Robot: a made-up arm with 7 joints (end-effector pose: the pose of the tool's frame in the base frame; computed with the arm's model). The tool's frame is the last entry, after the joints.
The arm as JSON. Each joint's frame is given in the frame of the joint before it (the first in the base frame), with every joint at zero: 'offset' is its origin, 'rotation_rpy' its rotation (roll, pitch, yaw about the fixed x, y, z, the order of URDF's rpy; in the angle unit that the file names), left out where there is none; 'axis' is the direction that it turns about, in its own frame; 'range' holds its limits. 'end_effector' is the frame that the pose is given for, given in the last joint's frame.
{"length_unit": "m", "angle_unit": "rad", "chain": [
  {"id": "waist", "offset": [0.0, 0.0, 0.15], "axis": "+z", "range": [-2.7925, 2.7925]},
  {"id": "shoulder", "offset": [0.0, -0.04, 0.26], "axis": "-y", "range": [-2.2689, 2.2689]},
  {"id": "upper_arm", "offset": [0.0, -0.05, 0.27], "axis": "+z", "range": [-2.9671, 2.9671]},
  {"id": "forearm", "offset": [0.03, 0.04, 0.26], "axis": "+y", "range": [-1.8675, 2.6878]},
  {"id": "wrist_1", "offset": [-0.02, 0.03, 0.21], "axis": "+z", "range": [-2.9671, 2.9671]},
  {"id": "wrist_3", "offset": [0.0, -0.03, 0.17], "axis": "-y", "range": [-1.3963, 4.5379]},
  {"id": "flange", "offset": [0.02, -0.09, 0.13], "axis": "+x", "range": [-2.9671, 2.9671]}
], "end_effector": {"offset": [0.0, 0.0, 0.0], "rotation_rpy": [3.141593, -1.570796, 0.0]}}
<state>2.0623 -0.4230 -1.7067 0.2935 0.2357 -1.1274 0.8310</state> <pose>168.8 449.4 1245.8 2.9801 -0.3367 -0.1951</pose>
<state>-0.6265 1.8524 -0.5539 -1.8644 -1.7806 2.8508 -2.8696</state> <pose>-163.9 284.5 243.0 -1.1294 1.1563 -0.0529</pose>
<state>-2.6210 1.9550 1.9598 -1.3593 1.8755 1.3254 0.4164</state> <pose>439.3 739.5 265.7 -1.4722 -0.4047 0.3006</pose>
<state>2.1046 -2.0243 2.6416 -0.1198 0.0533 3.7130 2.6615</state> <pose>-339.0 633.1 72.8 -3.0084 1.2132 2.6056</pose>
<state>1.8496 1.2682 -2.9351 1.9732 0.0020 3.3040 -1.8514</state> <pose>232.2 -463.9 285.8 1.5035 0.0832 0.3201</pose>
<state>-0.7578 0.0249 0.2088 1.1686 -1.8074 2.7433 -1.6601</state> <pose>206.4 -31.5 1160.3 -1.6459 0.9949 -1.0709</pose>
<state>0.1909 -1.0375 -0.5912 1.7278 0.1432 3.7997 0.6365</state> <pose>522.0 -184.6 445.4 0.1571 -0.5532 -2.9153</pose>
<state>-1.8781 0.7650 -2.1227 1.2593 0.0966 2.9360 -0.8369</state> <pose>-90.2 645.5 761.0 -0.3349 -0.7416 -1.5963</pose>
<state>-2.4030 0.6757 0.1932 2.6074 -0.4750 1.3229 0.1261</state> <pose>-107.5 -106.5 853.9 2.4511 -0.8010 -1.6087</pose>
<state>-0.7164 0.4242 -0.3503 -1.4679 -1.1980 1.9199 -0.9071</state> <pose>-198.1 390.6 653.1 -2.0578 -0.7378 0.4683</pose>
